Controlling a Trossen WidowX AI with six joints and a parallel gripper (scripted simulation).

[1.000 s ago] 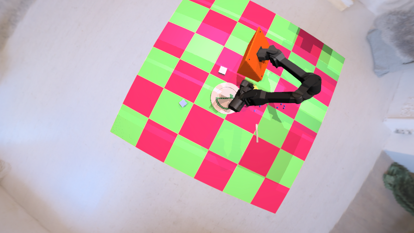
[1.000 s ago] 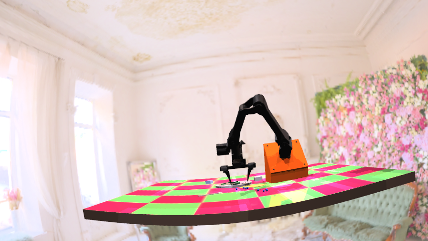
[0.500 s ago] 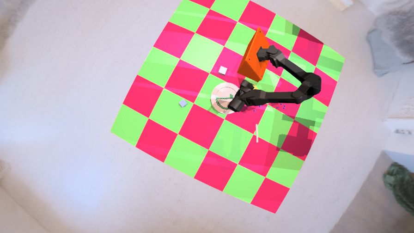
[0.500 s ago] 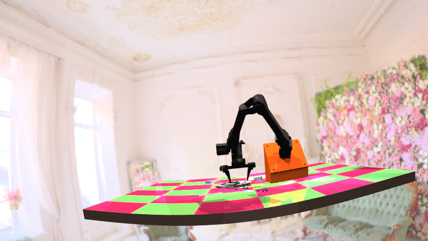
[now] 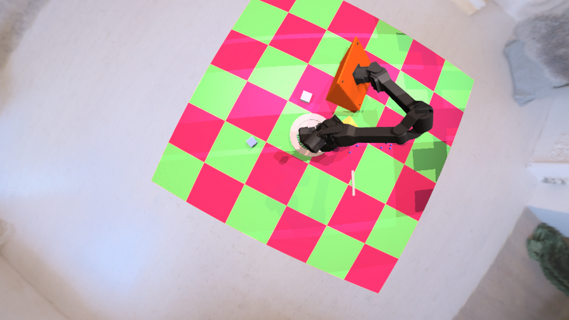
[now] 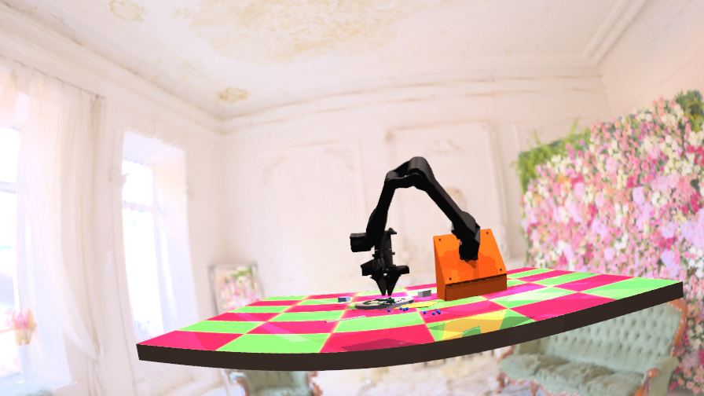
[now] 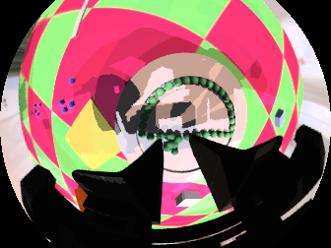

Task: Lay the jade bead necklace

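The round bead board is 2 cm to the right of my gripper tip, 2 cm below it and 1 cm ahead of it. Round my gripper tip: white cube (14 cm to the right, 12 cm behind, 2 cm below); then thin white stick (26 cm to the left, 9 cm ahead, 3 cm below); then yellow patch (10 cm to the left, 10 cm behind, 3 cm below).
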